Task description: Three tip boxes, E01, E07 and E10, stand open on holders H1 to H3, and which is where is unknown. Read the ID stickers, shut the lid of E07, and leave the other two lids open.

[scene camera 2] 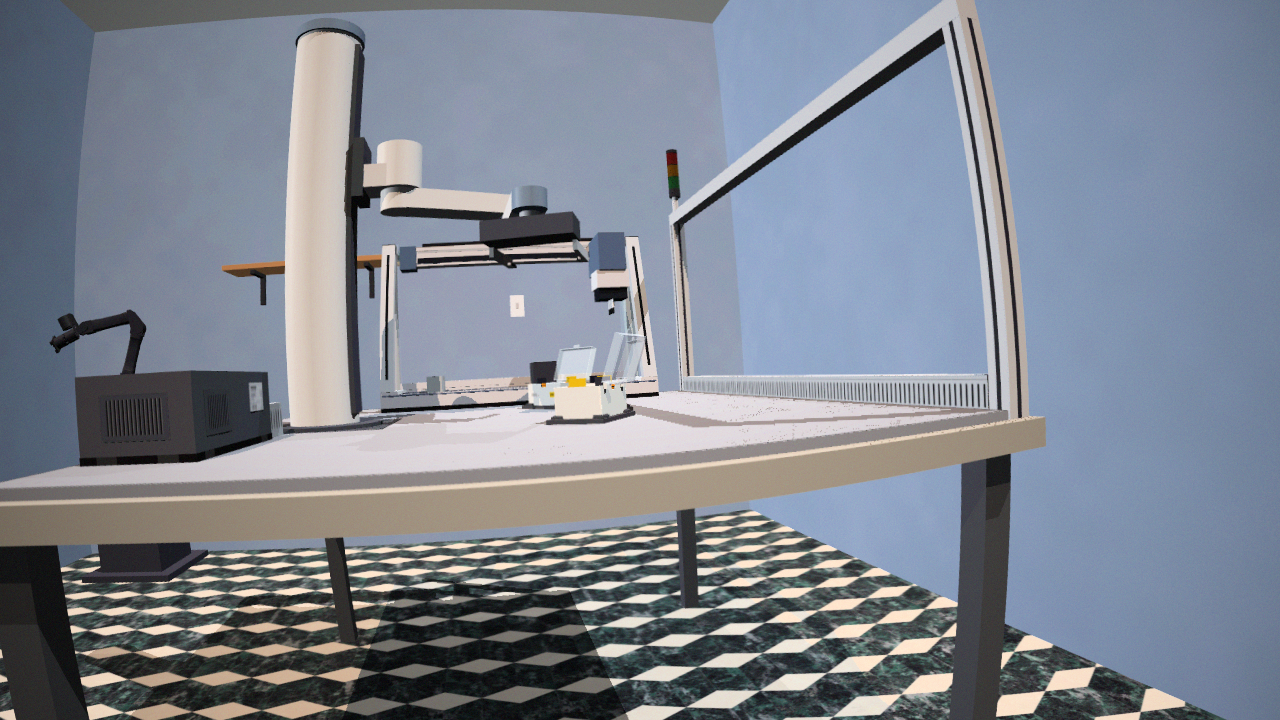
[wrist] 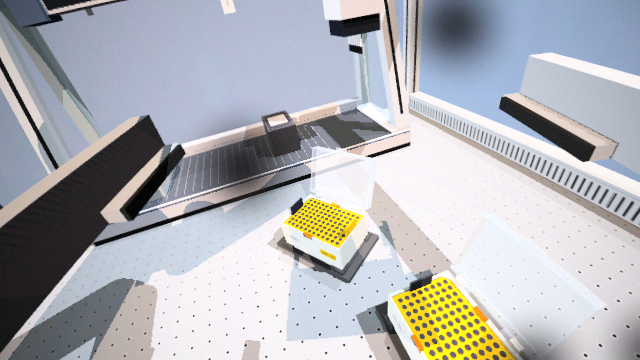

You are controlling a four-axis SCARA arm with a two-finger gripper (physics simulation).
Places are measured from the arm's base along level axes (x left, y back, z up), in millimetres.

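Where they show: gripper, fingertip midpoint: (scene camera 2: 548,260) (wrist: 333,107).
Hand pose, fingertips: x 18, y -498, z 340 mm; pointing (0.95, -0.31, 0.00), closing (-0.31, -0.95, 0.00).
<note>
Things, the pixels of their centre, and the offset from my fingertips. "pt": a spot on its surface instead. Level surfaces: height alone.
- white tip box, surface spot: (wrist: 300,243) pt dx +210, dy +18, dz -299 mm
- dark holder, surface spot: (wrist: 361,260) pt dx +149, dy -66, dz -320 mm
- second tip box, body centre: (wrist: 451,325) dx -9, dy -98, dz -263 mm
- yellow label, surface spot: (wrist: 328,254) pt dx +161, dy -17, dz -291 mm
- slatted deck, surface height: dz -279 mm
- dark open-topped block, surface spot: (wrist: 281,135) pt dx +497, dy -27, dz -226 mm
- slotted rail, surface spot: (wrist: 505,152) pt dx +272, dy -506, dz -320 mm
In the wrist view, one white tip box (wrist: 300,243) with a yellow perforated top stands on a dark holder (wrist: 361,260) near the middle, its clear lid (wrist: 342,177) raised. A second tip box (wrist: 445,315) is cut off at the lower right, its clear lid (wrist: 530,285) open. Small marks show on the boxes, including a yellow label (wrist: 328,254), but no ID is readable. In scene camera 2, a near box (scene camera 2: 586,402) overlaps another box (scene camera 2: 539,394); both raised lids show. A third box cannot be made out. My gripper (wrist: 333,107) (scene camera 2: 537,251) is open and empty, high above the table.
A gantry frame (scene camera 2: 388,326) with a slatted deck (wrist: 220,167) stands behind the boxes, with a dark open-topped block (wrist: 281,135) on the deck. A slotted rail (wrist: 505,152) runs along the right side. The arm's column (scene camera 2: 320,232) stands left of the boxes.
</note>
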